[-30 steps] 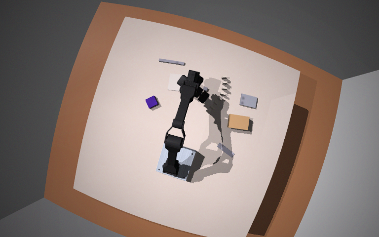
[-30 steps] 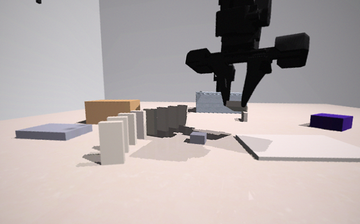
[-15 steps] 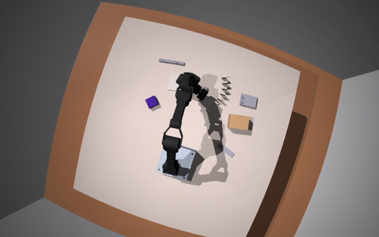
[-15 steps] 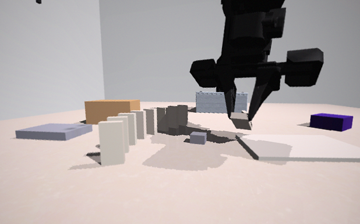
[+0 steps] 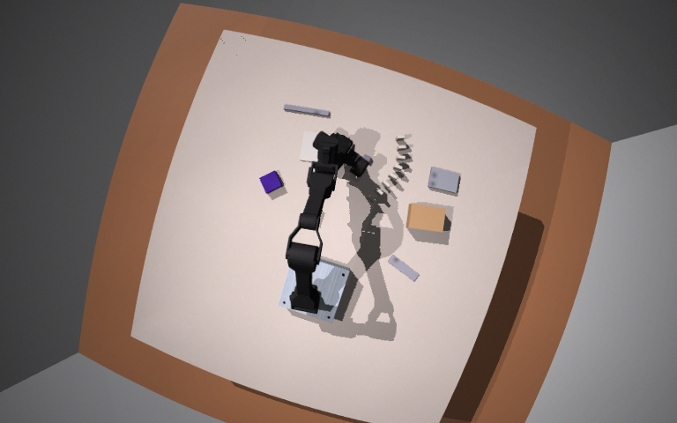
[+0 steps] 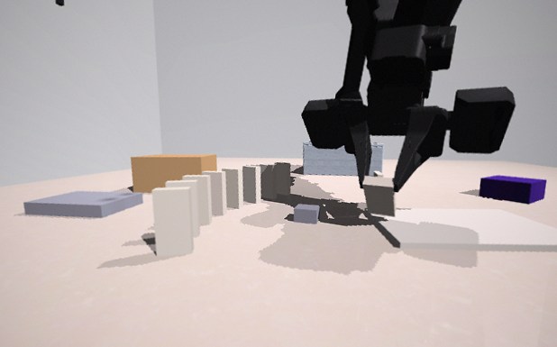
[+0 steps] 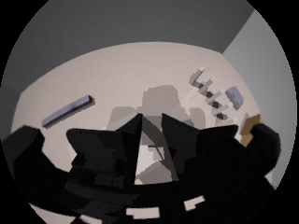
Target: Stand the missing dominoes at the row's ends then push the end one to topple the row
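The small grey cube lies 7 cm to the right of my gripper tip, 4 cm below it and 2 cm behind it. Also, from my gripper tip: flat white plate 8 cm to the left, 4 cm below, 4 cm behind; then flat grey slab 35 cm to the right, 4 cm below, 1 cm ahead; then purple block 22 cm behind, 20 cm to the left, 3 cm below.
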